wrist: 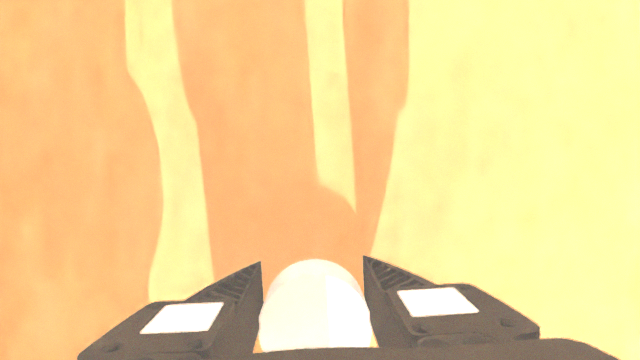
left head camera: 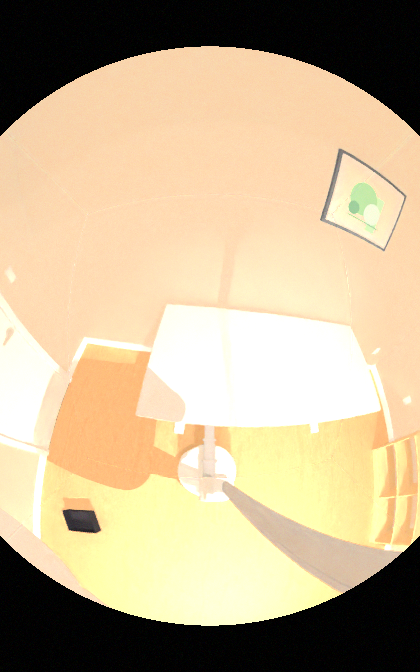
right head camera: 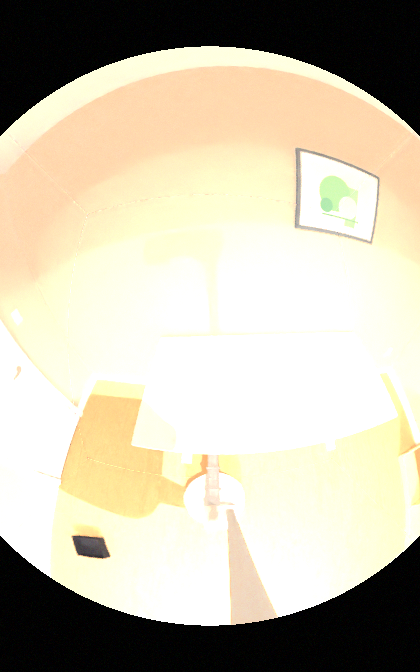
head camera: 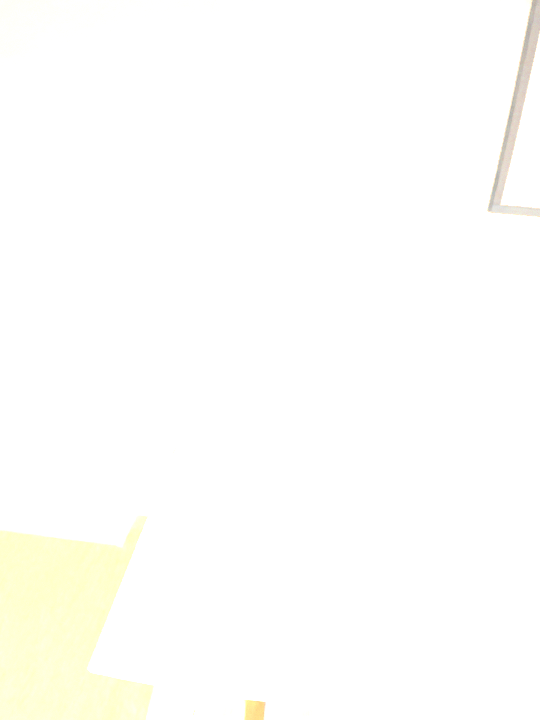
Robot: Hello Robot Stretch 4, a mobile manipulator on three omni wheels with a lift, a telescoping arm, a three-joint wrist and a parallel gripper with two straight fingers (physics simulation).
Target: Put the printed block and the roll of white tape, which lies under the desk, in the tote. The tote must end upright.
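Places are measured from the robot's base along level axes (x ahead, y left, z up), in metres.
Where they show: gripper, fingertip midpoint: (wrist: 313,283).
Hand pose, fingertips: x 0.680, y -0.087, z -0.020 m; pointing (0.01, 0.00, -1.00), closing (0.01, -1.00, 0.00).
Things, the pixels of their top centre, and the offset from my fingertips. Level surfaces: height alone.
- white tape at its top centre: (wrist: 315,330) dx -0.015, dy +0.000, dz +0.017 m
- dark box at its top centre: (right head camera: 86,547) dx -1.399, dy +1.107, dz +0.092 m
- white desk at its surface level: dz +0.712 m
The roll of white tape (wrist: 315,310) stands out pale between the two dark fingers in the wrist view, low in the frame, over the floor. My gripper (wrist: 313,283) is shut on it, with a finger against each side. In the head views the gripper is hidden under the desk. A dark box (left head camera: 81,520) (right head camera: 90,546), which looks like the tote, stands on the floor at the lower left and appears upright. What lies inside it cannot be made out. The printed block does not show clearly in any view.
The white desk (left head camera: 280,370) (right head camera: 280,395) covers the space ahead, and my arm (left head camera: 209,450) (right head camera: 213,480) reaches under its front edge. Desk legs (left head camera: 314,428) (right head camera: 187,457) show at that edge. A wooden shelf unit (left head camera: 376,515) stands at the right. A framed picture (left head camera: 363,195) (right head camera: 333,187) hangs on the wall.
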